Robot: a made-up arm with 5 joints.
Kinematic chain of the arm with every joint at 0, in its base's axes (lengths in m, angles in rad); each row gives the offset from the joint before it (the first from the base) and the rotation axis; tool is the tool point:
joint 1: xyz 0 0 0.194 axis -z
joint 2: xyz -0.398 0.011 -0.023 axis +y
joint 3: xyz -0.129 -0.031 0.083 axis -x
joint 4: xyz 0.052 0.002 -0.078 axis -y
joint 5: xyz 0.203 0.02 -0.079 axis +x
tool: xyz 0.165 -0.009 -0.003
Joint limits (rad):
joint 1: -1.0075..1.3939
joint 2: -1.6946..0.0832
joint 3: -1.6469..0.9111
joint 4: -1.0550..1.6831
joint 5: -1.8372..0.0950
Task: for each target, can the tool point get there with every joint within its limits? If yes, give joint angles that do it. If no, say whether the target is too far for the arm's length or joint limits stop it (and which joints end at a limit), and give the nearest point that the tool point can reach.
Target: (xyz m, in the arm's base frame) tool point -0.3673 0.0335 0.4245
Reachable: yes | joints 0.6726 -0.1325 -0.9192 1.2105 -0.8086
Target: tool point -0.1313 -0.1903 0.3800
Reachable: yes | joints -0.4353 -0.2331 -1.0204 0.7677 -0.4774
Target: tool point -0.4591 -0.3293 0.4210
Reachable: yes | joints -0.7182 -1.5341 0.5295 0.7314 -1.4926
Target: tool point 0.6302 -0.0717 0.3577
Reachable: no: joint limits stop it (at a limit: joint 1, joint 2, joint 3, joint 5) | nearest point 0.2678 0.2326 0.2745 | short by 0.480 m
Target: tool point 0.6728 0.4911 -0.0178
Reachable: no: joint limits stop it (at a limit: joint 1, joint 2, joint 4, joint 5) | nearest point 0.3232 0.4345 0.1067 | short by 0.375 m
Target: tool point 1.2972 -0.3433 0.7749
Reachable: no: too far | nearest point 0.1822 -0.3700 0.2526 | short by 1.232 m
